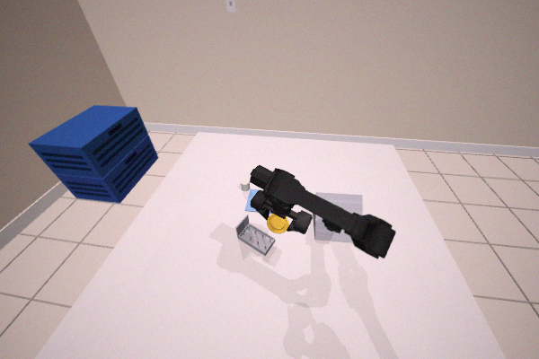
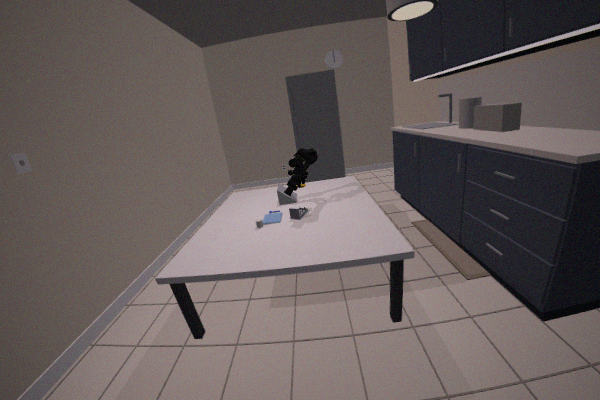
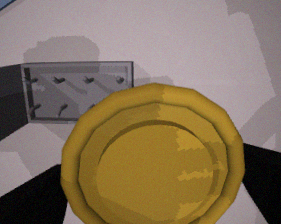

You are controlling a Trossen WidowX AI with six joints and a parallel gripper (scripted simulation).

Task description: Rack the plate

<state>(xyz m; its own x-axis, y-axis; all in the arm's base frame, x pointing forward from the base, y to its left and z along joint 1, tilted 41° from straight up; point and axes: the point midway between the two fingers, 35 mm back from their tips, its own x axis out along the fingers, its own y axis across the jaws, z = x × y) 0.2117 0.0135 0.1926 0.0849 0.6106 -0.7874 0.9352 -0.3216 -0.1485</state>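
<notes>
The grey dish rack lies 16 cm below my gripper tip, 9 cm ahead of it and 4 cm to the right of it. From my gripper tip the other things lie so: yellow plate (1 cm above); blue spoon (24 cm to the right, 18 cm below, 2 cm behind); blue mat (23 cm to the right, 18 cm below, 9 cm ahead).
</notes>
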